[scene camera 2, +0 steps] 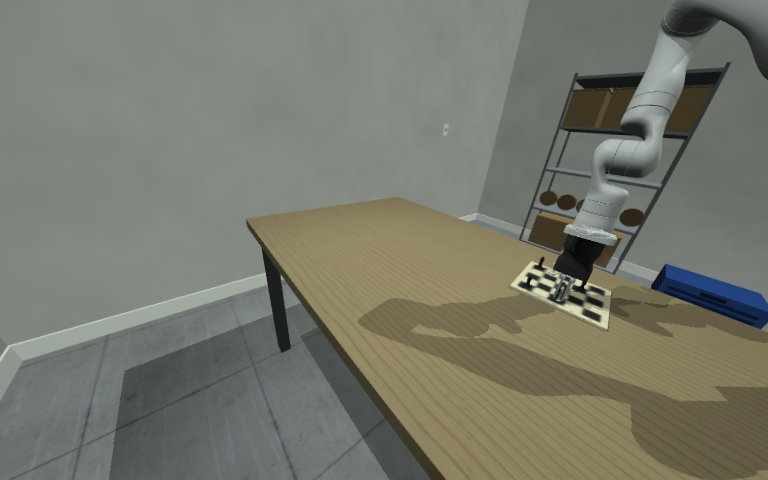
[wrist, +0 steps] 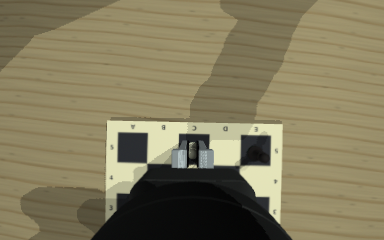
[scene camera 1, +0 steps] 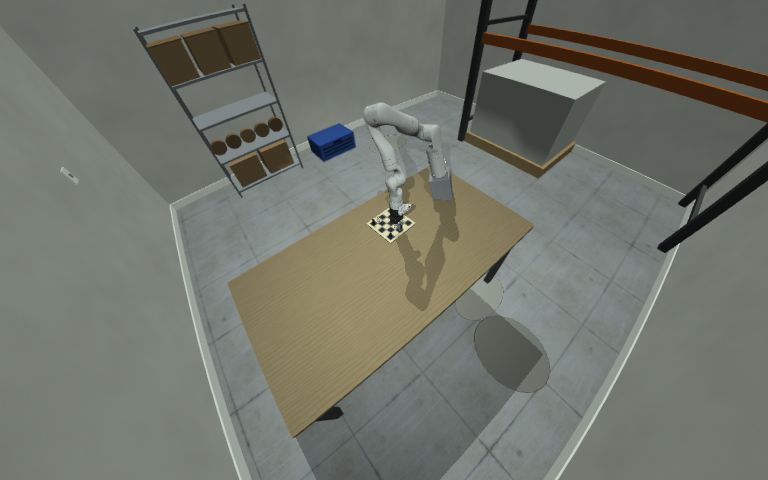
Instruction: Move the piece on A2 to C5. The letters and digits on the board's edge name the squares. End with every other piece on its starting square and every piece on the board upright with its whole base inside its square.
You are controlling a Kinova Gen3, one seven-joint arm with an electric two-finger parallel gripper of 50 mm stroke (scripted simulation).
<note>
The pictures show: my gripper and a chessboard.
My gripper shows as well in the wrist view.
</note>
